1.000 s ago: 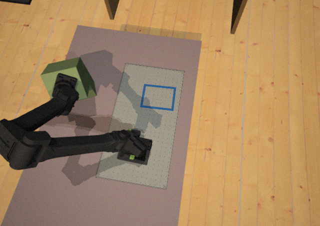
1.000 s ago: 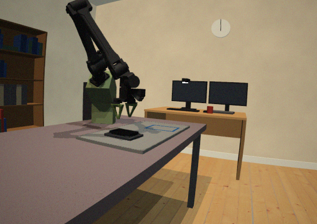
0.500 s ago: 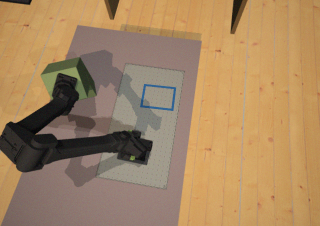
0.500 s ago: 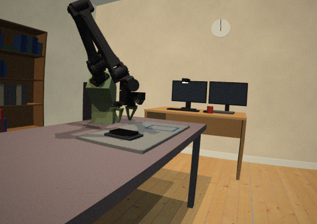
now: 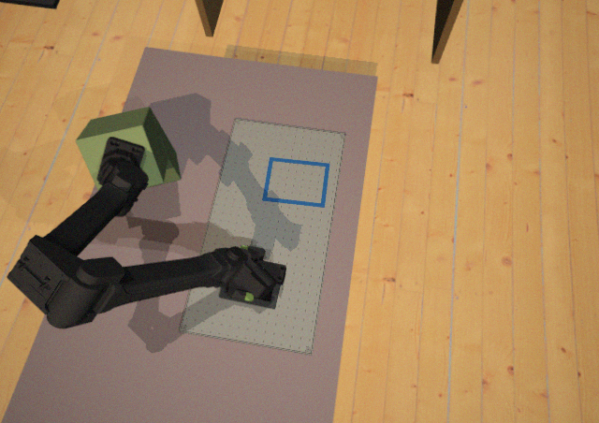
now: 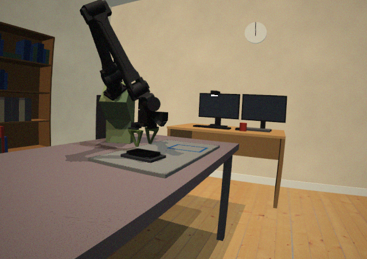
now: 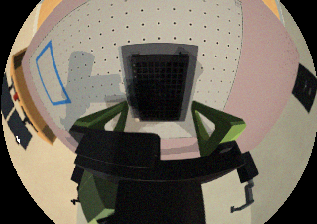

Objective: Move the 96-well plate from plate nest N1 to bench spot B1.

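The black 96-well plate is 40 mm below my hand. Round my hand: dark plate nest N1 (60 mm below).
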